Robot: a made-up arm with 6 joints.
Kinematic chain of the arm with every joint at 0, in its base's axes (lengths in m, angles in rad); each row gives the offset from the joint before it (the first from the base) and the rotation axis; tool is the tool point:
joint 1: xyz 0 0 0.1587 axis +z
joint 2: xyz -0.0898 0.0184 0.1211 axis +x
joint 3: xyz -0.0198 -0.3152 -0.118 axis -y
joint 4: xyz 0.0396 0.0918 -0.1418 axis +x
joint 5: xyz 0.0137 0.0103 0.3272 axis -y
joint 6: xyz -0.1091 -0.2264 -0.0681 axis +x
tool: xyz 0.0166 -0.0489 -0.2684
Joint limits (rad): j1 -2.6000..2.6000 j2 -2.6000..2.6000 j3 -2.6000..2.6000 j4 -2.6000..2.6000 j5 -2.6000..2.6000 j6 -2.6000..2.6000
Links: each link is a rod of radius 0.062 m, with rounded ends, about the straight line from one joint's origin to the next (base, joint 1, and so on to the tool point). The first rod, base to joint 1, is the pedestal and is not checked.
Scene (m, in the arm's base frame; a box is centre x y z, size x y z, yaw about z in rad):
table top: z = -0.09
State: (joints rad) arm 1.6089 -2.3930 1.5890 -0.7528 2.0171 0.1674
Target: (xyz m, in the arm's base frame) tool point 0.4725 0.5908 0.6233
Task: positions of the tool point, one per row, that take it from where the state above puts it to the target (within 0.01 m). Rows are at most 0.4 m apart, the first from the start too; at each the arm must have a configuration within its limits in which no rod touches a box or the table.
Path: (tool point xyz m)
1: -0.4819 -0.2979 0.2098
2: -0.6194 -0.0621 0.2669
3: -0.6271 0.2388 0.3277
4: -0.4781 0.5258 0.3932
5: -0.1951 0.7135 0.4642
6: 0.1531 0.7401 0.5413
7: 0.4725 0.5908 0.6233

